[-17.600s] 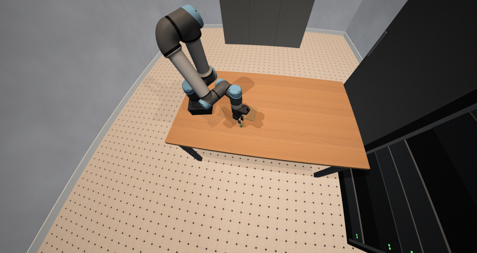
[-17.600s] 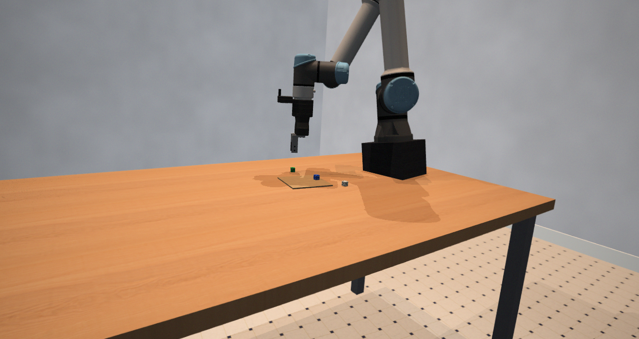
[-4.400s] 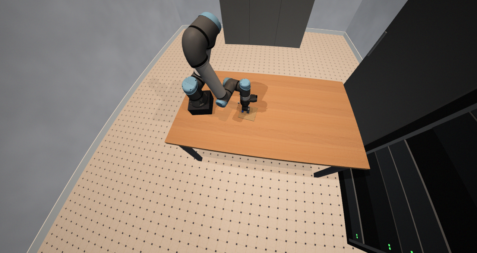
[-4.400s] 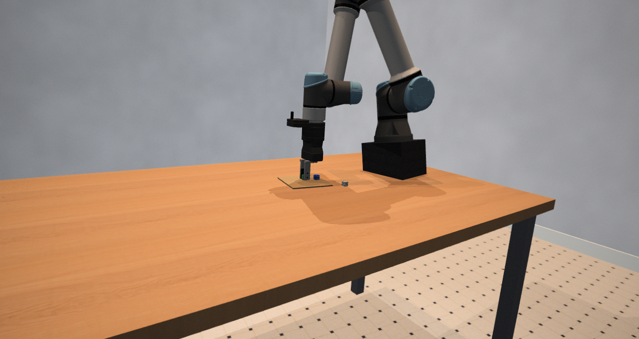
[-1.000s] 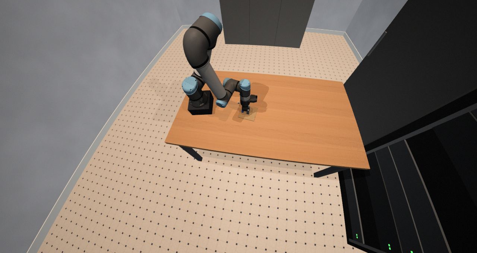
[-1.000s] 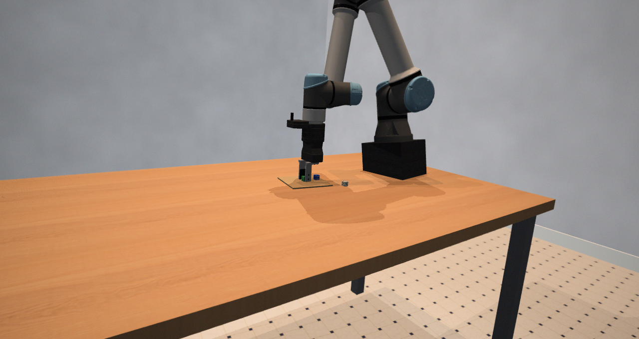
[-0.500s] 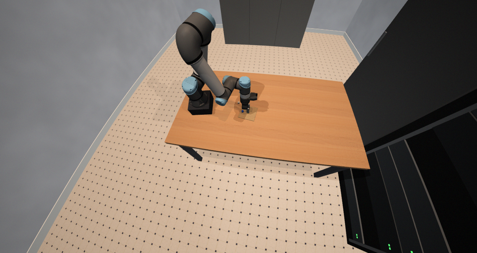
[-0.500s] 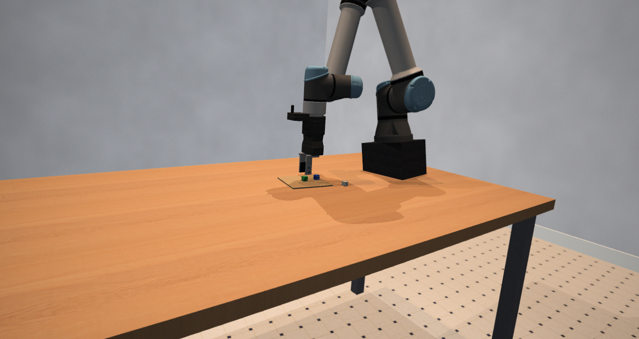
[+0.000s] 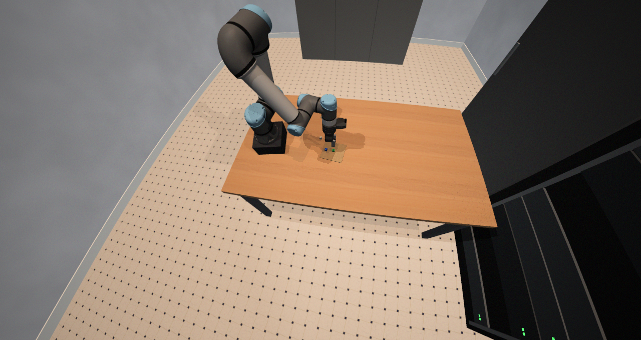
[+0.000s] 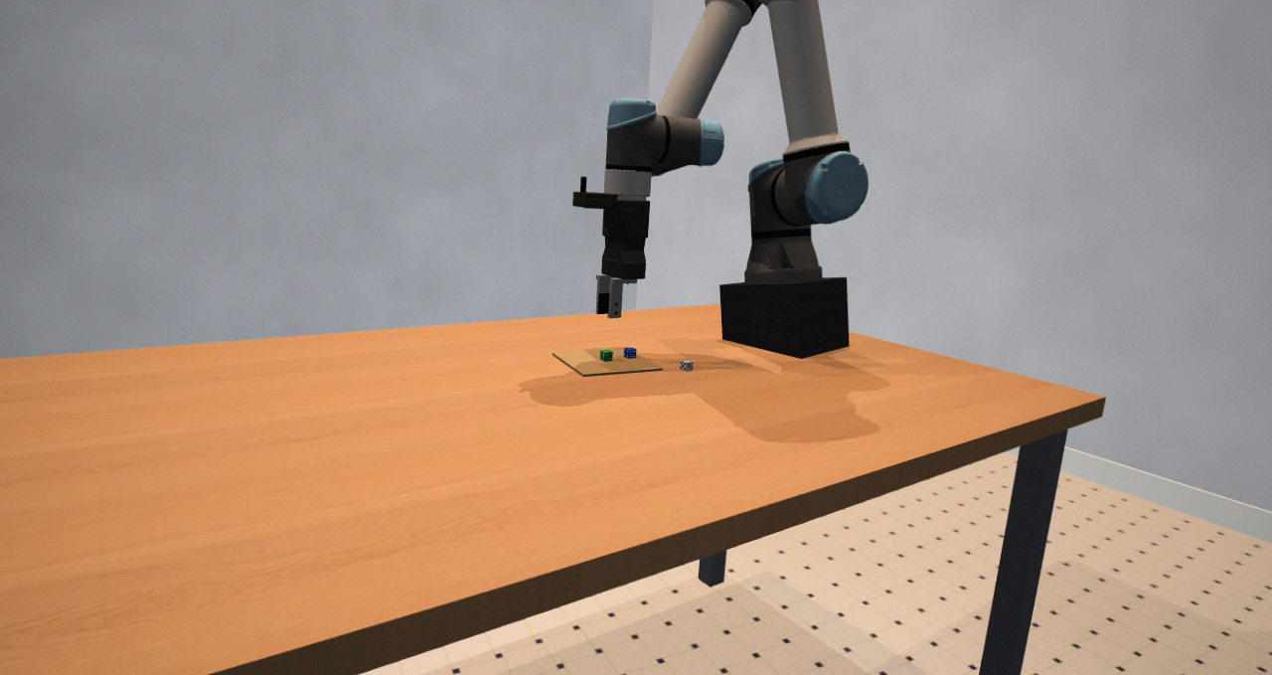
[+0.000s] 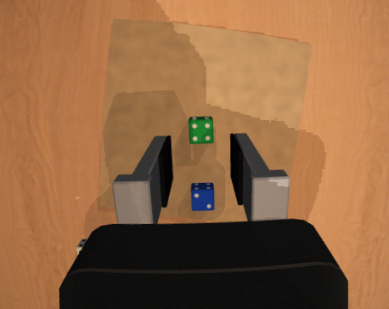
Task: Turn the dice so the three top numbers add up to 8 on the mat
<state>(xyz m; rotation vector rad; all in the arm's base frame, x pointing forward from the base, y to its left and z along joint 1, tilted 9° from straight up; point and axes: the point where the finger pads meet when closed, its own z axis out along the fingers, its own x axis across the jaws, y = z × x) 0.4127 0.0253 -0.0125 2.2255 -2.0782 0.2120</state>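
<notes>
Right now the white die is 100 mm behind my hand, 90 mm to the left of it and 90 mm below it. Round my hand: green die 90 mm below; then mat 100 mm below; then blue die 90 mm below, 50 mm behind.
</notes>
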